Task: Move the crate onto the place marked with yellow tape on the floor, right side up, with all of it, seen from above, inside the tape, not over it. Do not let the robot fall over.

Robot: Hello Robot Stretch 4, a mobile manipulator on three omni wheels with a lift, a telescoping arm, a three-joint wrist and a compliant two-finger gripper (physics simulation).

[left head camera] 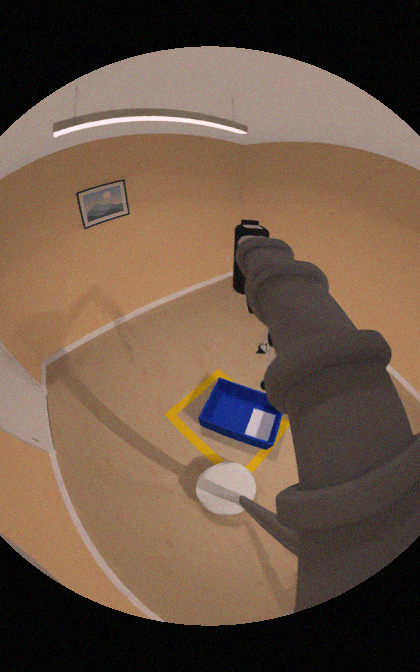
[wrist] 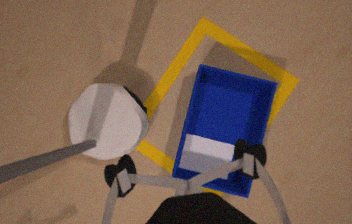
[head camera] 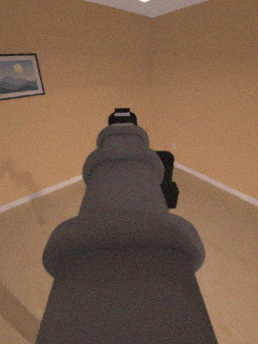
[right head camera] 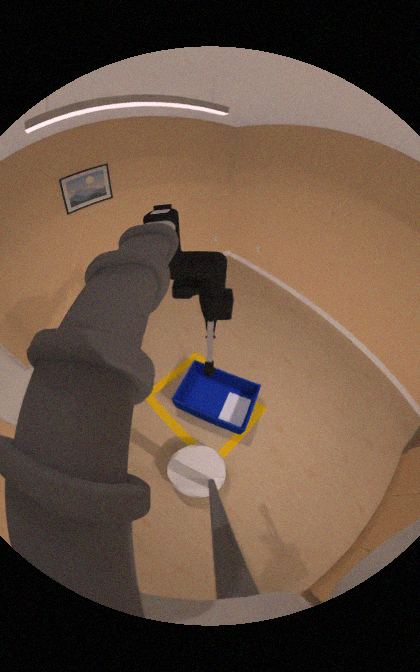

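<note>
The blue crate is right side up on the floor, open top up, with a white patch inside. It lies askew over the yellow tape outline. One long side covers part of the tape, and in the wrist view the crate's lower end also overlaps it and reaches beyond. My gripper is open and empty, its two fingertips wide apart, high above the crate and apart from it. It is partly hidden behind the arm in the left head view. The crate does not show in the head view.
My raised arm fills much of the head views. My round white base stands beside one tape corner. Walls with white skirting meet in a corner beyond the crate. A framed picture hangs left.
</note>
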